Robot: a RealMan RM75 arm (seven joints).
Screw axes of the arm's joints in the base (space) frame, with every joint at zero. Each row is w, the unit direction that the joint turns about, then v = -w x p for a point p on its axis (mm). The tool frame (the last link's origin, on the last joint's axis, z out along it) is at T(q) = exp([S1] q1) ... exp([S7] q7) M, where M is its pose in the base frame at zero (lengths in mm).
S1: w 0 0 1 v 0 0 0
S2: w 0 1 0 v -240.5 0 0
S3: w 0 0 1 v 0 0 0
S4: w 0 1 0 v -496.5 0 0
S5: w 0 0 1 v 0 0 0
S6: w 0 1 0 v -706.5 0 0
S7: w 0 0 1 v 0 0 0
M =
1 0 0 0
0 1 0 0
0 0 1 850.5
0 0 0 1
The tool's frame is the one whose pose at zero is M.
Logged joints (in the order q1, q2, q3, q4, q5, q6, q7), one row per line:
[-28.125 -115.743 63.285 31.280 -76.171 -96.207 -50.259]
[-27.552 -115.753 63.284 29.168 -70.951 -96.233 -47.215]
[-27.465 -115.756 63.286 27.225 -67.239 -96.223 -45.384]
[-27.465 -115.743 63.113 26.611 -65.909 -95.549 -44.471]
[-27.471 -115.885 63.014 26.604 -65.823 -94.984 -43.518]
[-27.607 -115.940 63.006 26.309 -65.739 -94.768 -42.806]
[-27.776 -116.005 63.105 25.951 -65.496 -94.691 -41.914]
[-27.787 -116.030 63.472 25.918 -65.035 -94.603 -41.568]
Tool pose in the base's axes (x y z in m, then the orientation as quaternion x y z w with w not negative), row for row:
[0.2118 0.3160 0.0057 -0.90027 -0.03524 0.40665 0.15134]
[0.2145 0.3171 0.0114 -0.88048 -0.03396 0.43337 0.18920]
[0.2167 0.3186 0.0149 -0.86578 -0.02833 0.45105 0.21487]
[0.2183 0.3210 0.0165 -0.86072 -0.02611 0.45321 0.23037]
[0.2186 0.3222 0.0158 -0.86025 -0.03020 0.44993 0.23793]
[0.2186 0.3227 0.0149 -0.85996 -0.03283 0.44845 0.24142]
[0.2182 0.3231 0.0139 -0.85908 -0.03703 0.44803 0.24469]
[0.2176 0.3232 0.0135 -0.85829 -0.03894 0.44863 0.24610]
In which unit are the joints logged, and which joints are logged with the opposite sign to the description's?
The joints are logged in degrees. Opposite sign: q1, q2, q3, q4, q7.
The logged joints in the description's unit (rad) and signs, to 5 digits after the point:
[0.49087 2.02010 -1.10453 -0.54594 -1.32943 -1.67913 0.87719]
[0.48087 2.02027 -1.10451 -0.50908 -1.23833 -1.67958 0.82406]
[0.47935 2.02032 -1.10455 -0.47517 -1.17354 -1.67941 0.79210]
[0.47935 2.02010 -1.10153 -0.46445 -1.15033 -1.66764 0.77617]
[0.47946 2.02257 -1.09980 -0.46433 -1.14883 -1.65778 0.75953]
[0.48183 2.02353 -1.09966 -0.45918 -1.14736 -1.65401 0.74711]
[0.48478 2.02467 -1.10139 -0.45293 -1.14312 -1.65267 0.73154]
[0.48497 2.02511 -1.10780 -0.45235 -1.13507 -1.65113 0.72550]

